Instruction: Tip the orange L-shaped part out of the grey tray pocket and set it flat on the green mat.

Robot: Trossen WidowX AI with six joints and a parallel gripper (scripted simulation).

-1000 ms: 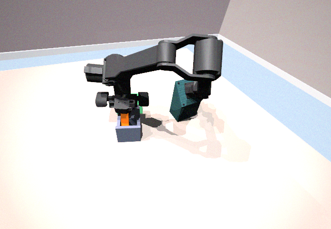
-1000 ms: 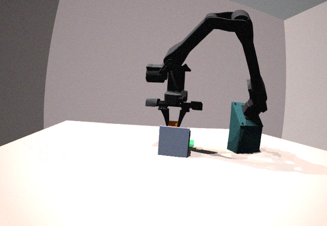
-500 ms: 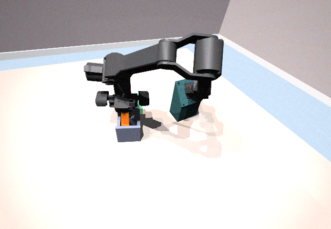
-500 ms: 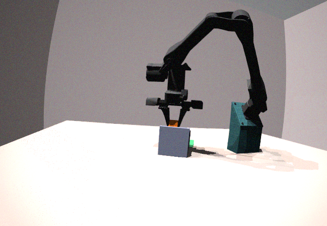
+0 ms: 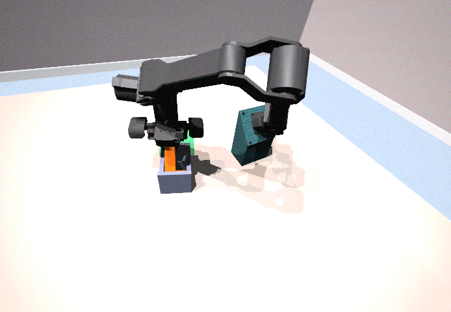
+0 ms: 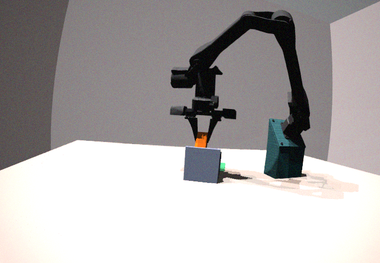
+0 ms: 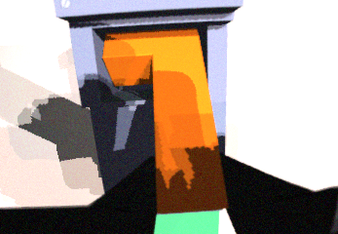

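The green mat lies 130 mm to the right of my gripper tip, 110 mm below it and 60 mm behind it. The rest, counted from my gripper tip: orange L-shaped part: 40 mm to the left, 30 mm below.
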